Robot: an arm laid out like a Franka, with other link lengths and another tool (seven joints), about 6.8 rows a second.
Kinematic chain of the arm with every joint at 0, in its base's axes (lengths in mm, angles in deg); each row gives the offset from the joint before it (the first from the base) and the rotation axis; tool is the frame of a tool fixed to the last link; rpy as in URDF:
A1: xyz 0 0 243.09 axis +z
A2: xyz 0 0 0 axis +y
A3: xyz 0 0 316 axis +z
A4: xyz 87.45 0 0 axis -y
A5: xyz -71.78 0 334.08 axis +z
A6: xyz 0 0 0 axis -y
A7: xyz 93.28 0 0 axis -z
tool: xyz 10 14 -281.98 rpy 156.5 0 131.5
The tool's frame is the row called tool.
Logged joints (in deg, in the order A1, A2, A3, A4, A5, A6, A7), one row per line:
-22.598, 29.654, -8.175, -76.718, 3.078, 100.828, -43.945
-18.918, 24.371, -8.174, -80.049, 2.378, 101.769, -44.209
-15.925, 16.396, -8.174, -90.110, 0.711, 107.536, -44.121
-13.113, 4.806, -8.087, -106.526, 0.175, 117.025, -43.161
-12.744, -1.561, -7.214, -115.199, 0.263, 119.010, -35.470
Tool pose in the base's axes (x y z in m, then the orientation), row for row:
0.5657, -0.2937, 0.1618, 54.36, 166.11, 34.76
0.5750, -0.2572, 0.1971, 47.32, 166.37, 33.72
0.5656, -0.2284, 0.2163, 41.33, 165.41, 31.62
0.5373, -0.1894, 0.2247, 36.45, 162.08, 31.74
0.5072, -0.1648, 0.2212, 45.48, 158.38, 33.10
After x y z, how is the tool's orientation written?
As a rotation vector, in degrees.
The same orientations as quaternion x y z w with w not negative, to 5 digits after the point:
0.30501, 0.93203, 0.19504, 0.01569
0.26837, 0.94357, 0.19124, 0.03294
0.23795, 0.95233, 0.18205, 0.05754
0.21454, 0.95399, 0.18682, 0.09469
0.26913, 0.93723, 0.19587, 0.10390

